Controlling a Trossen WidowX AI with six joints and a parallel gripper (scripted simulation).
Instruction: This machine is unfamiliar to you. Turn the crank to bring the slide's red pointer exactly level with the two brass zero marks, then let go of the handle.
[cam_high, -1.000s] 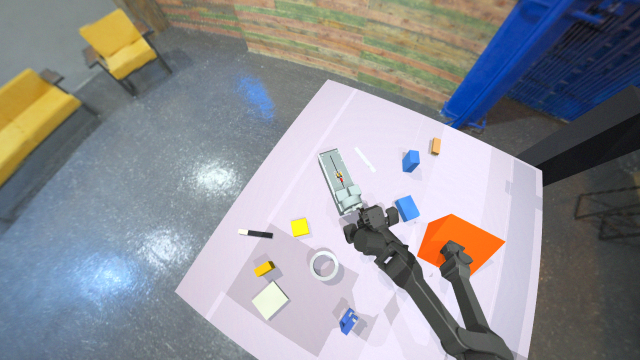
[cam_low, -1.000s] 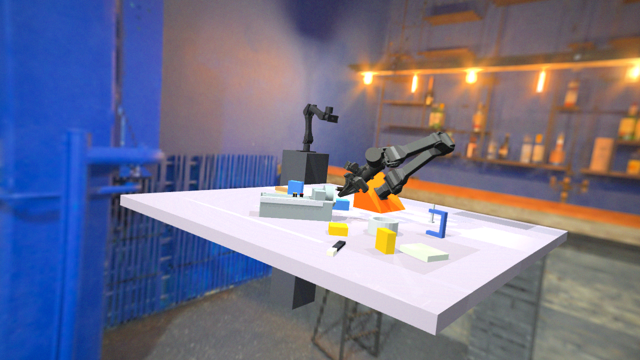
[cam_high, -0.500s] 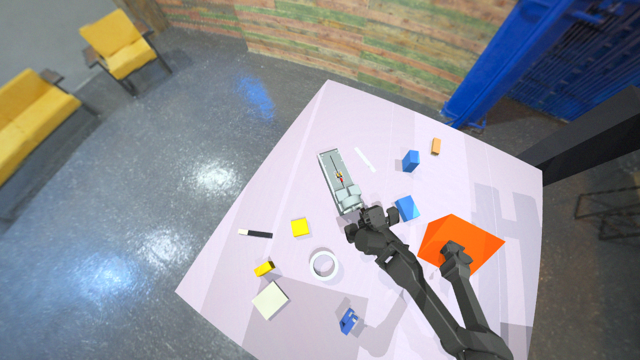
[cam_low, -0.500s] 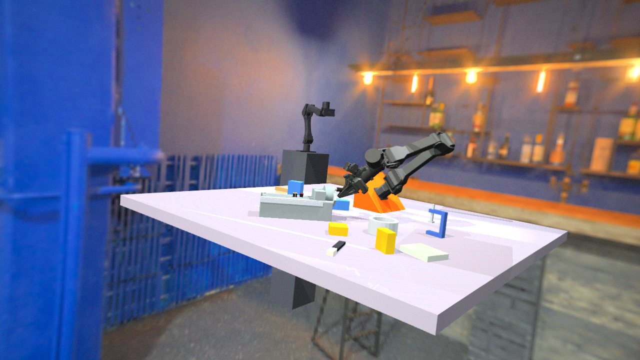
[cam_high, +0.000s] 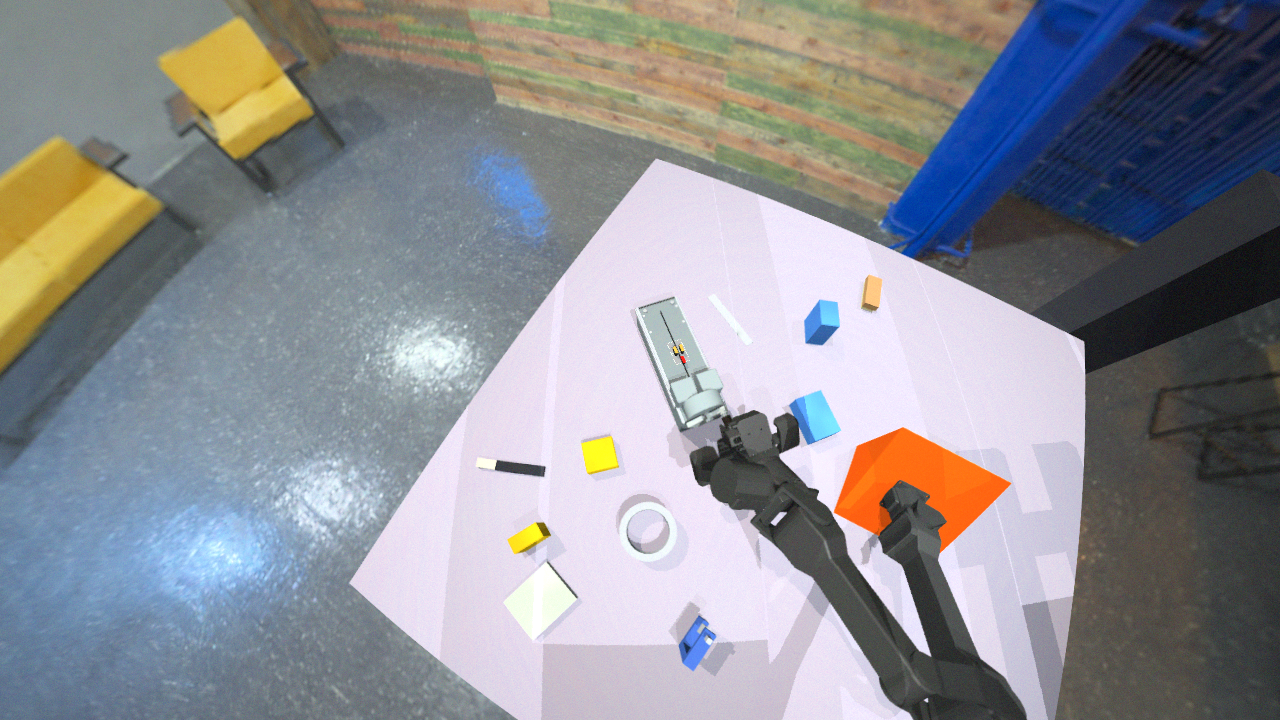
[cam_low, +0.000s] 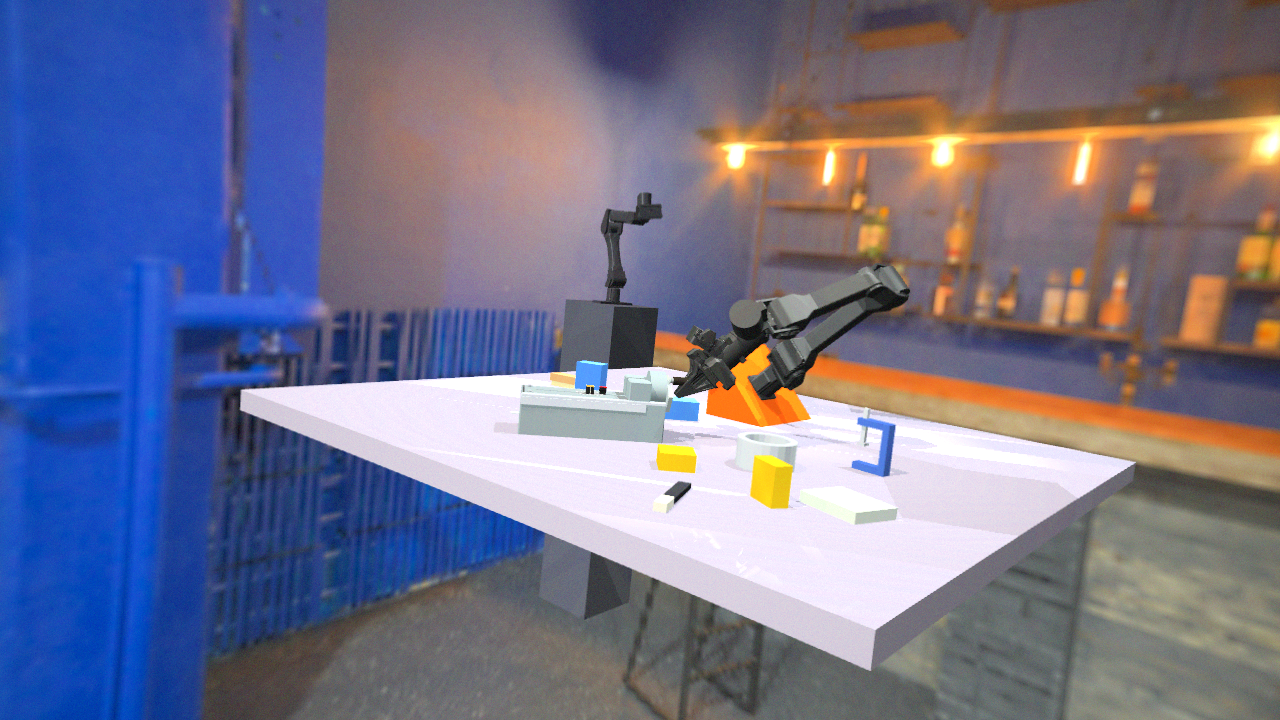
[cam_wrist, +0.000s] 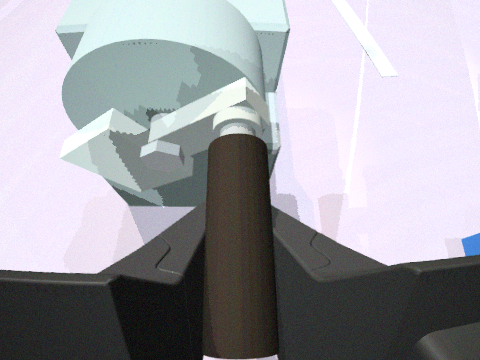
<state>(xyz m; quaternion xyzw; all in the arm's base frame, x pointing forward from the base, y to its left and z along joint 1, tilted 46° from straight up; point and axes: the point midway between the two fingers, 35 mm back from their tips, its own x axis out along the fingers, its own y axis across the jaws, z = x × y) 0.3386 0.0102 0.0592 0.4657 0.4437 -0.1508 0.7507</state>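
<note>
My gripper tip is 120 mm short of the red pointer and 80 mm to the left of it. From my gripper tip the other things lie so: brown crank handle: 30 mm above, 10 mm to the left, 10 mm behind; then metal strip: 260 mm to the right, 90 mm ahead, 80 mm below; then blue clamp: 350 mm to the left, 130 mm behind, 30 mm below.
</note>
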